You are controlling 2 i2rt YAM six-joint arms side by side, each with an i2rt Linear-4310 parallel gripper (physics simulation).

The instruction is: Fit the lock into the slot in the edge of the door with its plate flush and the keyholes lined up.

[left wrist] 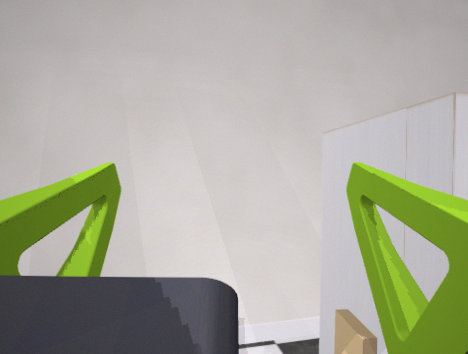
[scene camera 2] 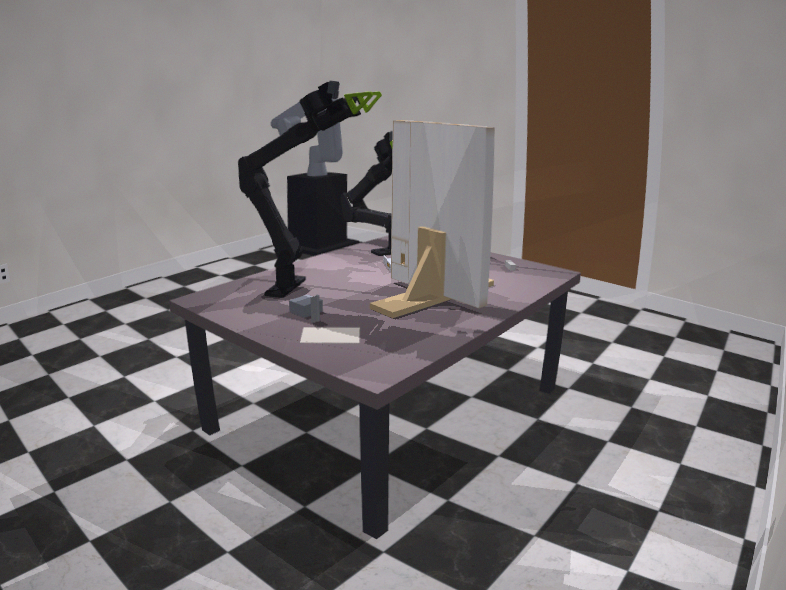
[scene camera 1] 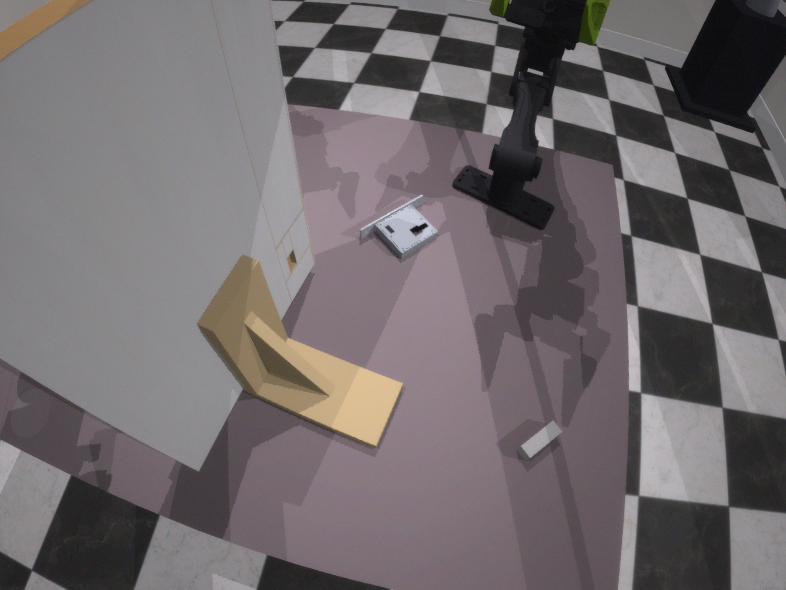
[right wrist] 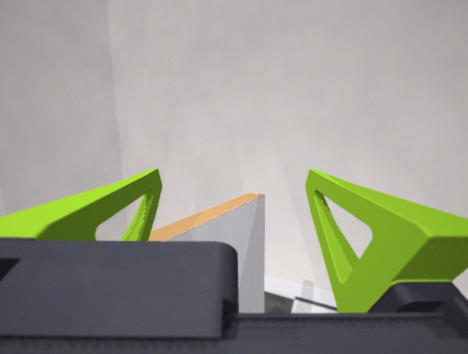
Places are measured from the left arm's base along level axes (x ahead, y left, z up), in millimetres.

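Pixels of known places: left gripper, between the fingertips: (left wrist: 233,175); right gripper, between the fingertips: (scene camera 2: 376,93) (right wrist: 233,177); left arm's base, origin of its link: (scene camera 1: 503,197); right arm's base, origin of its link: (scene camera 2: 285,287).
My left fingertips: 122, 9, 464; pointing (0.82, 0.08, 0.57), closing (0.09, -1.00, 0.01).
Observation:
For each thing: its top centre in the pictures, then the offset to it from my left fingertips, as dx, dy, dz. Level surfaces: height alone.
- lock, centre of its top: (scene camera 1: 405,224) (scene camera 2: 397,259) +66, -121, -438
- white door, centre of its top: (right wrist: 203,216) (left wrist: 377,120) (scene camera 2: 440,123) +403, -193, +83
- small light block, centre of its top: (scene camera 1: 542,438) (scene camera 2: 510,262) +284, +239, -442
- mauve table, height of its surface: dz -464
- grey part, centre of its top: (scene camera 2: 305,300) +323, -602, -428
- pale flat sheet, centre of its top: (scene camera 2: 330,334) +515, -617, -463
The lock (scene camera 1: 406,231) is a flat white case with a long plate along one side. It lies flat on the table, a little apart from the door's edge. The white door (scene camera 1: 146,209) (scene camera 2: 452,190) (left wrist: 362,200) (right wrist: 251,250) stands upright, with a small keyhole opening low near its edge. The slot in the edge cannot be made out. My left gripper (left wrist: 233,175) is open and empty, raised high above the table; part of it shows at the top of scene camera 1. My right gripper (right wrist: 233,177) (scene camera 2: 373,101) is open and empty, high above the table at the door's side.
Wooden brackets (scene camera 1: 355,400) (scene camera 2: 431,266) hold the door up. A small light block (scene camera 1: 539,440) (scene camera 2: 510,265) lies on the mauve table (scene camera 1: 444,508) (scene camera 2: 380,374). In scene camera 2, a grey part (scene camera 2: 304,306) and a pale flat sheet (scene camera 2: 330,335) lie near the right arm's base.

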